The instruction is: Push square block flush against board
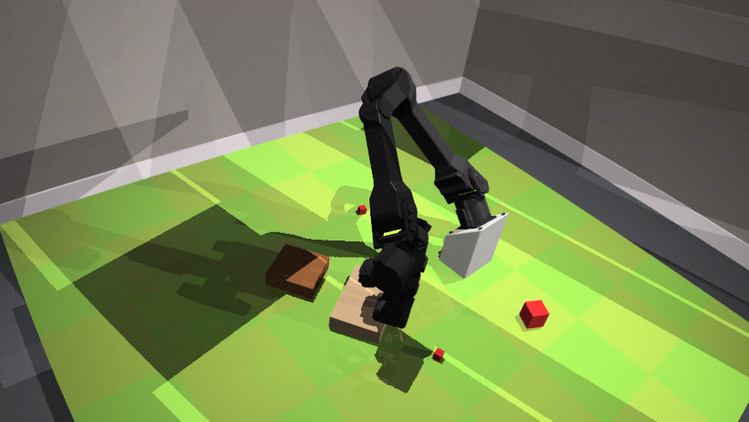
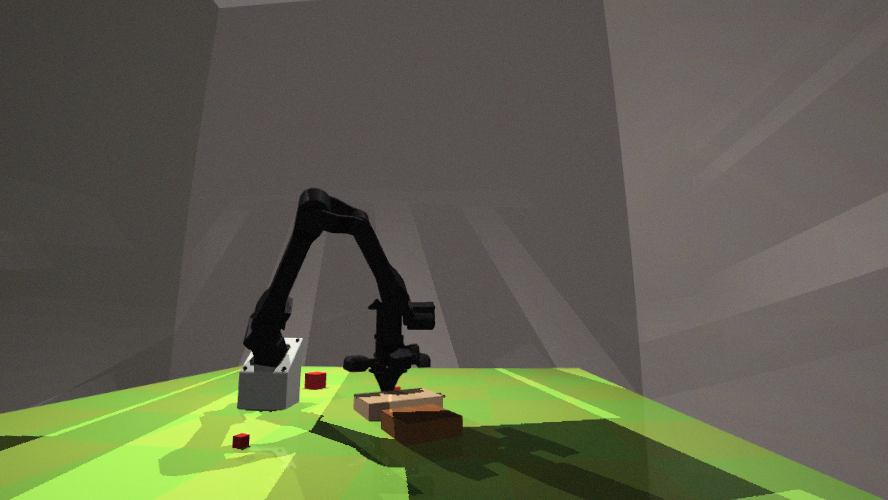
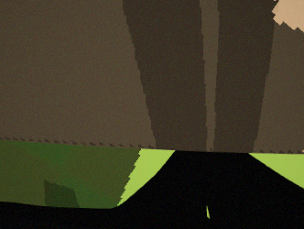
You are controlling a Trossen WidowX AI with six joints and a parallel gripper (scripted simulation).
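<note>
Right now the tan board is 50 mm to the right of my gripper tip, 40 mm ahead of it and 10 mm above it. Round my gripper tip: larger red cube 240 mm behind, 160 mm to the left, 20 mm above; square block 190 mm to the right, 110 mm ahead, 10 mm above.
</note>
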